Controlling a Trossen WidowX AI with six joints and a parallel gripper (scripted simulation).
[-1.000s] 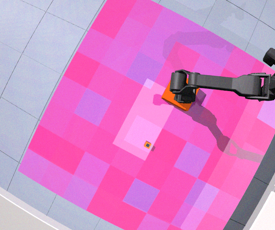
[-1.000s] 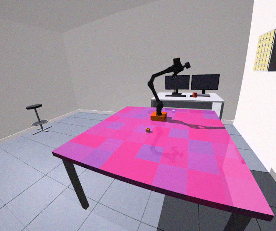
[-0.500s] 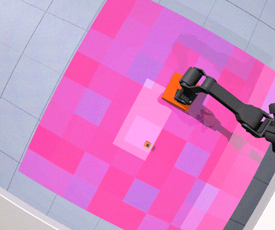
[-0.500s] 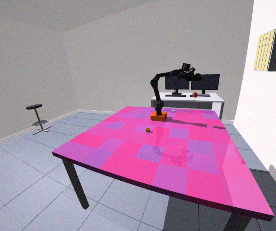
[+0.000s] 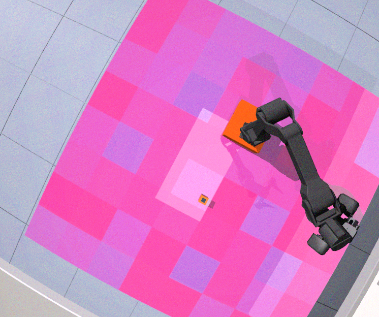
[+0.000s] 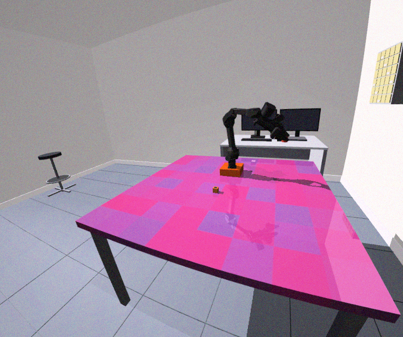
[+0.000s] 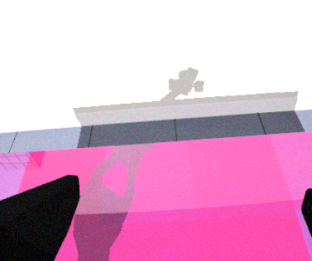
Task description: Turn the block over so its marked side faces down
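The block is 42 cm to the right of my gripper tip, 30 cm below it and 9 cm ahead of it.
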